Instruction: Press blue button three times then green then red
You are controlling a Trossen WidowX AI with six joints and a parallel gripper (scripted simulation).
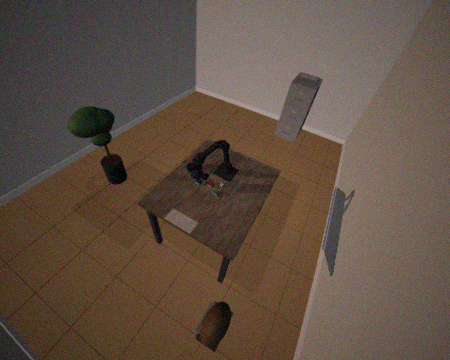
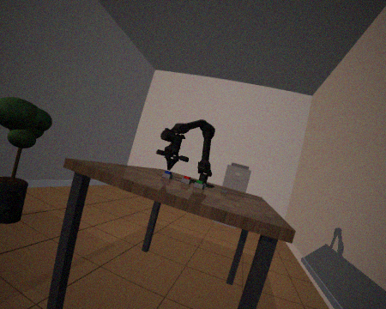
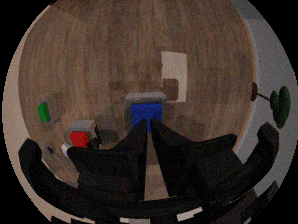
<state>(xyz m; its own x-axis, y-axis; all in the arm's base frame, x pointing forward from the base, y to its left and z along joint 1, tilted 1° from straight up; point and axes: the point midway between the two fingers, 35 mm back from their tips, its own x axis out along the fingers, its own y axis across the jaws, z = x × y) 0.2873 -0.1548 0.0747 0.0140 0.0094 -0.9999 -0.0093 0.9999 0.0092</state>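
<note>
My gripper tip is now 1 cm above the blue button. The rest, counted from my gripper tip: small pale block: 10 cm behind, 20 cm to the left, 4 cm below; green button: 2 cm ahead, 20 cm to the left, 1 cm below; red button: 4 cm behind, 11 cm to the left, 1 cm below.
</note>
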